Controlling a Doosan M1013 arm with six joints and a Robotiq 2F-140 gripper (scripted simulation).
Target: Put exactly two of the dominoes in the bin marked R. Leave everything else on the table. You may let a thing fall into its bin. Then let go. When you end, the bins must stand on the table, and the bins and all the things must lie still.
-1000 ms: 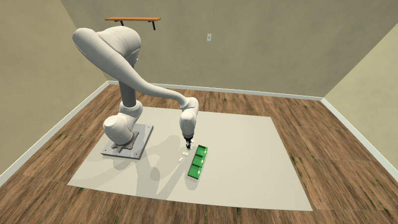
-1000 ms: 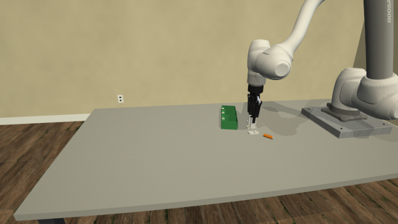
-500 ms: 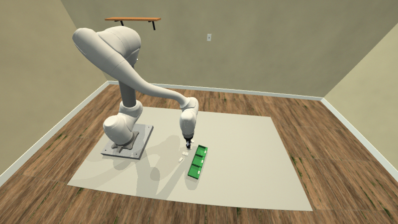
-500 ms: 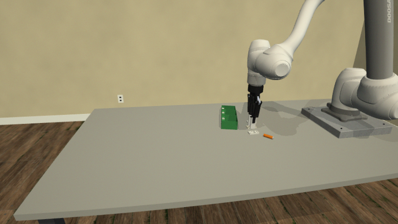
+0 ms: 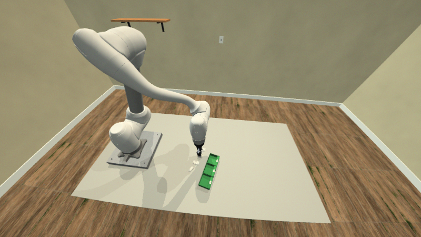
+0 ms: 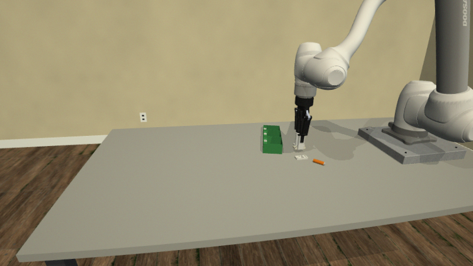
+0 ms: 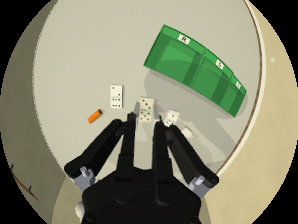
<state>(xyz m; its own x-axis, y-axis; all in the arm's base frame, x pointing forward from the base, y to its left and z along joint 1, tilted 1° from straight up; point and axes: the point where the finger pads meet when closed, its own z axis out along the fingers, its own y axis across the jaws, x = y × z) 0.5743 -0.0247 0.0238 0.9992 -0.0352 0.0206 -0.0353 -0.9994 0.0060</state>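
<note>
Right now my hand is 120 mm to the right of the orange cylinder, 40 mm past it and 40 mm above it. From my hand the other things lie so: white block: 110 mm to the right, 60 mm behind, 50 mm below; then white domino: 30 mm below.
</note>
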